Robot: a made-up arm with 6 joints.
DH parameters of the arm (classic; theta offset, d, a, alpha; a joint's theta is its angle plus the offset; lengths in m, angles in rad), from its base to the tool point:
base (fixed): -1.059 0 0.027 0
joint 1: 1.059 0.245 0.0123 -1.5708
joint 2: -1.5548 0 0.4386 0
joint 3: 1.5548 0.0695 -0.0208 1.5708
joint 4: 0 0.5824 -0.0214 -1.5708
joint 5: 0 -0.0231 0.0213 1.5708
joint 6: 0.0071 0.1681 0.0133 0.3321
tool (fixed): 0.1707 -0.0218 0 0
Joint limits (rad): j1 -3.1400..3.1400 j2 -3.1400..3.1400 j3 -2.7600..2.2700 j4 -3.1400..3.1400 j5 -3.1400..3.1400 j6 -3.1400..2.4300
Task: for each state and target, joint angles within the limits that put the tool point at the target. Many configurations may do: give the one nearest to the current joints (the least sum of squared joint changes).
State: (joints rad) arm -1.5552 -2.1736 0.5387 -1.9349 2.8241 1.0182
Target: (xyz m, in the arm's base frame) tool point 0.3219 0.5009 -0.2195
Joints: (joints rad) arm -1.9602 -2.7197 1.0453 -1.9582 2.9480 0.9991
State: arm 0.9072 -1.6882 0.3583 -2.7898 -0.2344 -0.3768
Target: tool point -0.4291 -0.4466 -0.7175
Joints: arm 0.9018 -2.3130 -0.3642 -2.7718 -0.0113 -0.3792
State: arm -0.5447 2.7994 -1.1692 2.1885 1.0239 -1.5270
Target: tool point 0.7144 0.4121 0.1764
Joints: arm 0.3239 2.5556 -1.3835 2.1865 1.0704 -1.5231
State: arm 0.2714 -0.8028 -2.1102 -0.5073 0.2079 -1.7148
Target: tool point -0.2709 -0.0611 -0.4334
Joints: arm 0.2185 -1.5111 -1.8016 -0.4898 0.1362 -1.7140
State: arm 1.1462 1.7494 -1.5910 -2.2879 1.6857 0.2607
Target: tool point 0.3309 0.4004 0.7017
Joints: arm 0.9668 1.7618 -1.4074 -2.2345 1.6179 0.2698
